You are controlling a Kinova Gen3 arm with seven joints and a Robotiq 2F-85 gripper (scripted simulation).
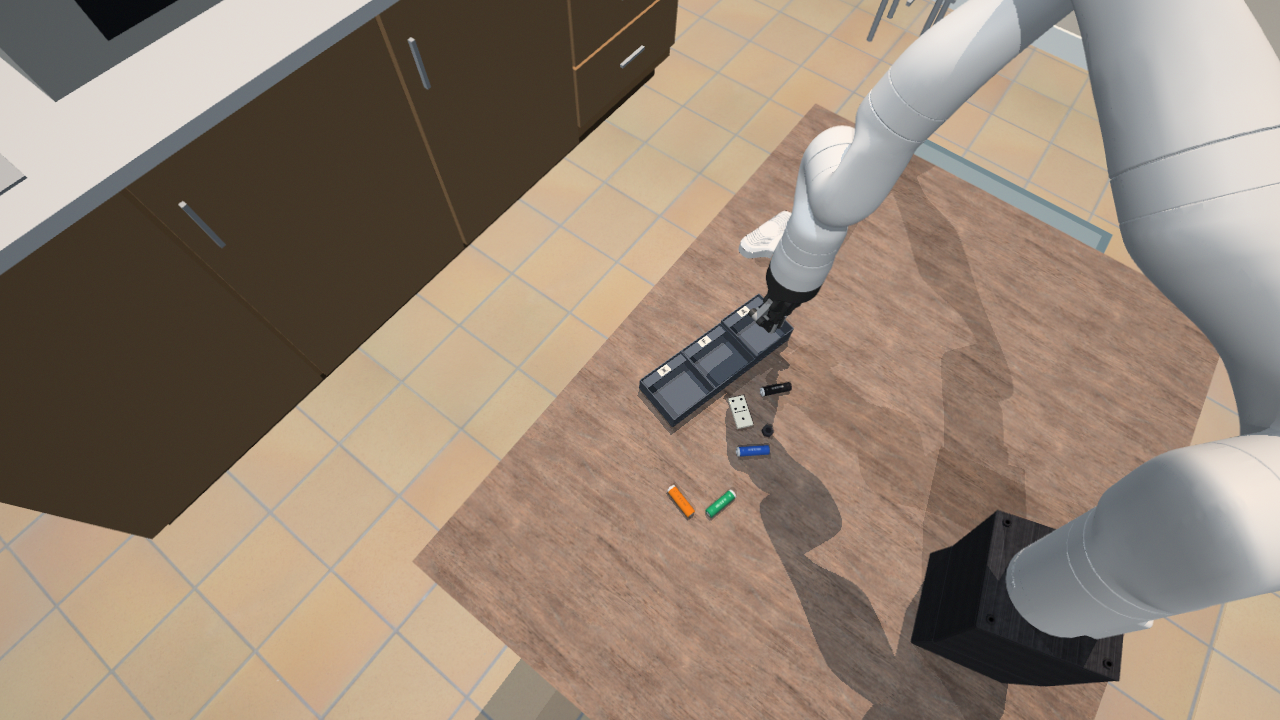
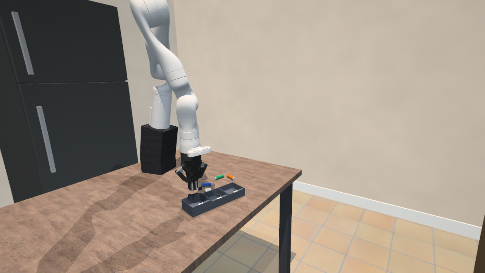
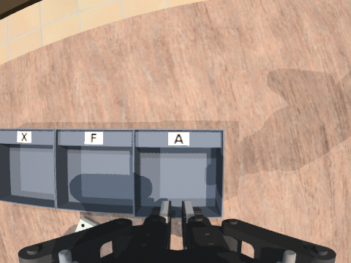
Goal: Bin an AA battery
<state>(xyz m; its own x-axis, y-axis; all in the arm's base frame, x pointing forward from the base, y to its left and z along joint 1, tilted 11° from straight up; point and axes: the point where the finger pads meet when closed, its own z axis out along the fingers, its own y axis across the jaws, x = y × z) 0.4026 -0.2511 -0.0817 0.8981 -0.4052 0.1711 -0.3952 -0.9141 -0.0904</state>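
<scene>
My gripper is now 6 cm short of the dark bin row, 6 cm to the right of it and 7 cm above it. The rest, counted from my hand: small black nut (6 cm behind, 13 cm to the left, 8 cm below); white domino (1 cm behind, 12 cm to the left, 8 cm below); black battery (5 cm behind, 6 cm to the left, 8 cm below).
</scene>
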